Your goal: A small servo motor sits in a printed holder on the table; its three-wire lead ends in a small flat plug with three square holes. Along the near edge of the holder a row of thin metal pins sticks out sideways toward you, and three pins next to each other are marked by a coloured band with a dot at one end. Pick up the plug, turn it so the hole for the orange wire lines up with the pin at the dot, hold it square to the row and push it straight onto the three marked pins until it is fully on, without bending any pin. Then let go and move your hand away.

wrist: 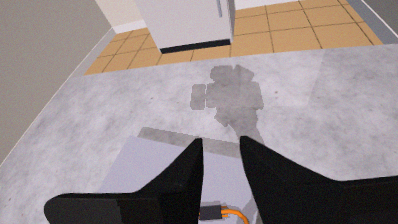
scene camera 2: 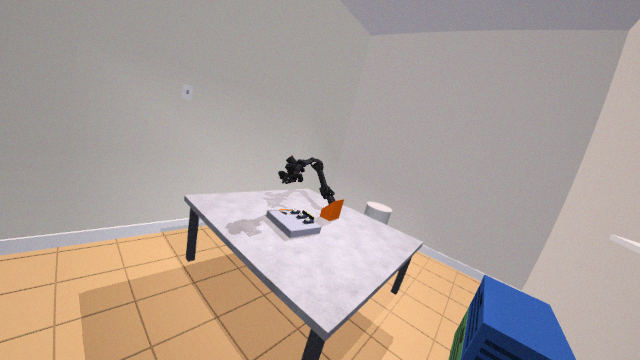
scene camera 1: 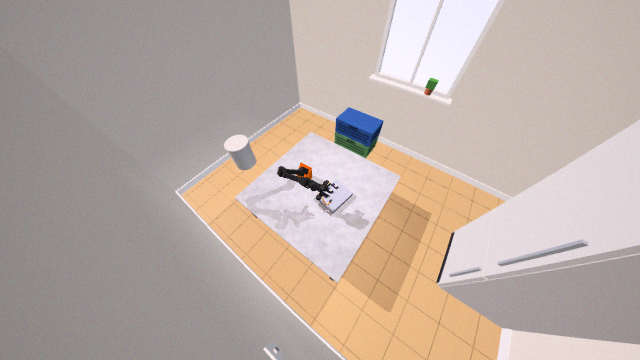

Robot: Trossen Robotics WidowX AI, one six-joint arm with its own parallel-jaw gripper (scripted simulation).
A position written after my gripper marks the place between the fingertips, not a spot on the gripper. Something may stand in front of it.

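Observation:
Grey printed holder (scene camera 2: 289, 224), seen. My gripper (wrist: 221, 143), seen.

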